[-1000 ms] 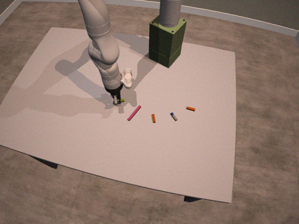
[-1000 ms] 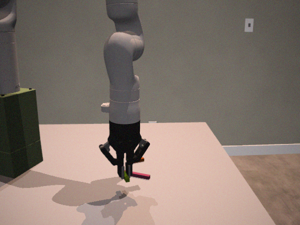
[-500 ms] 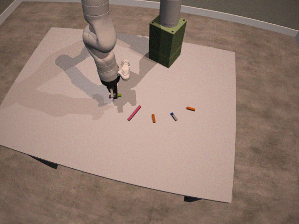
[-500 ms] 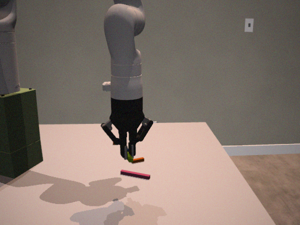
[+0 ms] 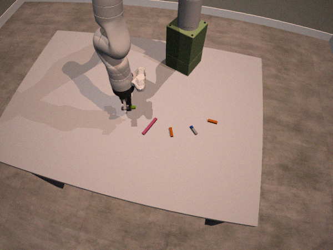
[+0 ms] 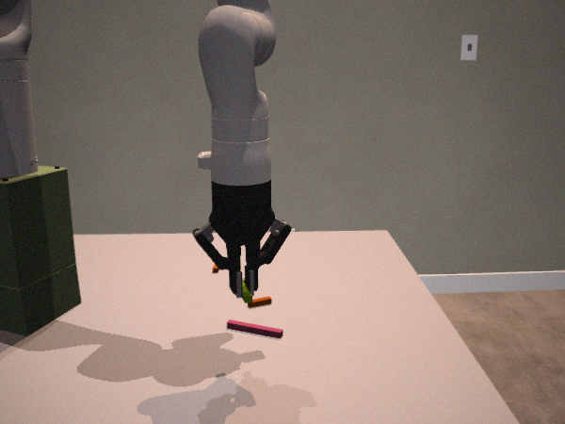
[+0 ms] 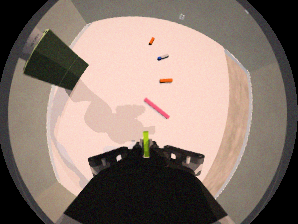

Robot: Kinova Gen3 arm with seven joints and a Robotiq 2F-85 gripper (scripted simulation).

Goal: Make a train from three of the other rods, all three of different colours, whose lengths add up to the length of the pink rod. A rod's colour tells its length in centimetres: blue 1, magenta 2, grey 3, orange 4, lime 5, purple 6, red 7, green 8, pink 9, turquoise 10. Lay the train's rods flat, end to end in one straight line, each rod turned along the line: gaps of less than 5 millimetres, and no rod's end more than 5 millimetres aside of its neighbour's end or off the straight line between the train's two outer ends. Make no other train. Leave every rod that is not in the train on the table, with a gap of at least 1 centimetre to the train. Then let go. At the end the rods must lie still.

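Now: the grey rod 30 mm ahead of my hand, 260 mm to the left of it and 110 mm below it. From my hand the other things lie so: pink rod (20 mm ahead, 80 mm to the left, 110 mm below); lime rod (10 mm below); blue rod (10 mm ahead, 250 mm to the left, 110 mm below).
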